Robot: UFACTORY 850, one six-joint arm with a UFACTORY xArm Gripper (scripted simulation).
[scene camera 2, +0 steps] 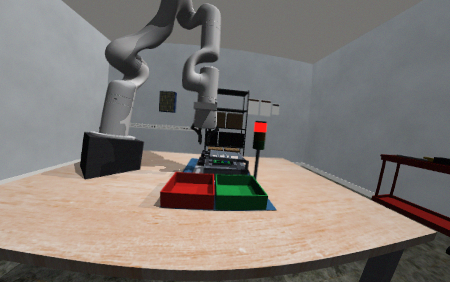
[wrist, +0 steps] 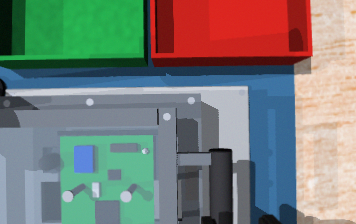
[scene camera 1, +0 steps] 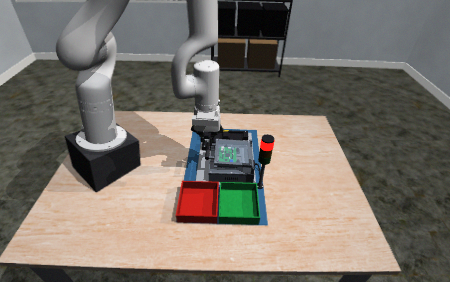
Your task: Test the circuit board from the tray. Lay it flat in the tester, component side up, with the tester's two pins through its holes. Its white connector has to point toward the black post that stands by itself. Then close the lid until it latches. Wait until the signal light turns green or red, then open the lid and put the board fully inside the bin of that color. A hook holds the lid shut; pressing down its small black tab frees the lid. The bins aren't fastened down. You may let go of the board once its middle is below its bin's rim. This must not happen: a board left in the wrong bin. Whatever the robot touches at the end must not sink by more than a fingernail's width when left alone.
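Observation:
Scene camera 2: green bin (scene camera 2: 233,192), red bin (scene camera 2: 182,189). Wrist view: red bin (wrist: 231,40), green bin (wrist: 41,41). Scene camera 1: green bin (scene camera 1: 239,204), red bin (scene camera 1: 198,201).

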